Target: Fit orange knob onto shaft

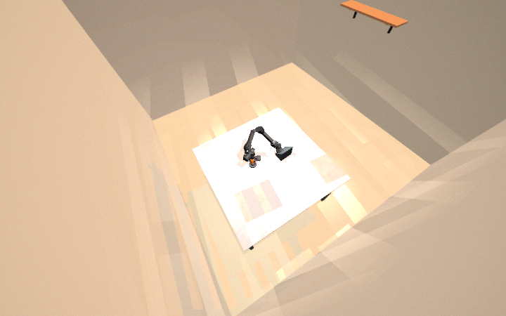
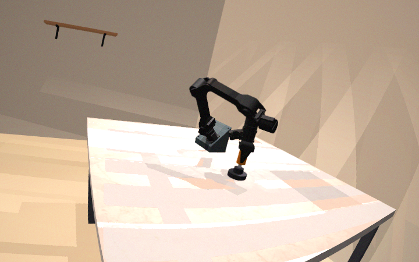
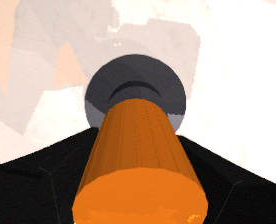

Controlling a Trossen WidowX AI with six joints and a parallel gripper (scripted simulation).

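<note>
The round pedestal lies 40 mm below my gripper tip. From my gripper tip the other things lie so: orange knob: 30 mm above.
</note>
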